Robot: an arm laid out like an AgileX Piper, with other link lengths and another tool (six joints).
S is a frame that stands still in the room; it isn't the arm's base.
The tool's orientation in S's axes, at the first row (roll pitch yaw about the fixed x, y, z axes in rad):
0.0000, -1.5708, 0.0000
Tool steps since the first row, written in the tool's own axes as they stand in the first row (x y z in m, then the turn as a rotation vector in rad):
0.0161, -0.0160, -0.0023, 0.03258, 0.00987, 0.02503
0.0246, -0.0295, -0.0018, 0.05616, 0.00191, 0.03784
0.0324, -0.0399, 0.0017, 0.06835, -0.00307, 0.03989
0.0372, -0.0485, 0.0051, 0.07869, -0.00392, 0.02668
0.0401, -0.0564, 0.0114, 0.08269, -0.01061, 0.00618
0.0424, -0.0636, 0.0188, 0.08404, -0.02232, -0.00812
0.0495, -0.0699, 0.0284, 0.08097, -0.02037, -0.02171
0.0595, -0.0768, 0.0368, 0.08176, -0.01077, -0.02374
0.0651, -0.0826, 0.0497, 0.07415, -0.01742, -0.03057
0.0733, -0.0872, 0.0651, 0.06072, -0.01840, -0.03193
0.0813, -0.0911, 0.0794, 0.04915, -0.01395, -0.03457
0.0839, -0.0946, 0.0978, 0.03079, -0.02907, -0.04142
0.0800, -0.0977, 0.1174, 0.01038, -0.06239, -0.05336
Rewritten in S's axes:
0.0023, -0.0160, 0.0161, -0.02503, 0.00987, 0.03258
0.0018, -0.0295, 0.0246, -0.03784, 0.00191, 0.05616
-0.0017, -0.0399, 0.0324, -0.03989, -0.00307, 0.06835
-0.0051, -0.0485, 0.0372, -0.02668, -0.00392, 0.07869
-0.0114, -0.0564, 0.0401, -0.00618, -0.01061, 0.08269
-0.0188, -0.0636, 0.0424, 0.00812, -0.02232, 0.08404
-0.0284, -0.0699, 0.0495, 0.02171, -0.02037, 0.08097
-0.0368, -0.0768, 0.0595, 0.02374, -0.01077, 0.08176
-0.0497, -0.0826, 0.0651, 0.03057, -0.01742, 0.07415
-0.0651, -0.0872, 0.0733, 0.03193, -0.01840, 0.06072
-0.0794, -0.0911, 0.0813, 0.03457, -0.01395, 0.04915
-0.0978, -0.0946, 0.0839, 0.04142, -0.02907, 0.03079
-0.1174, -0.0977, 0.0800, 0.05336, -0.06239, 0.01038

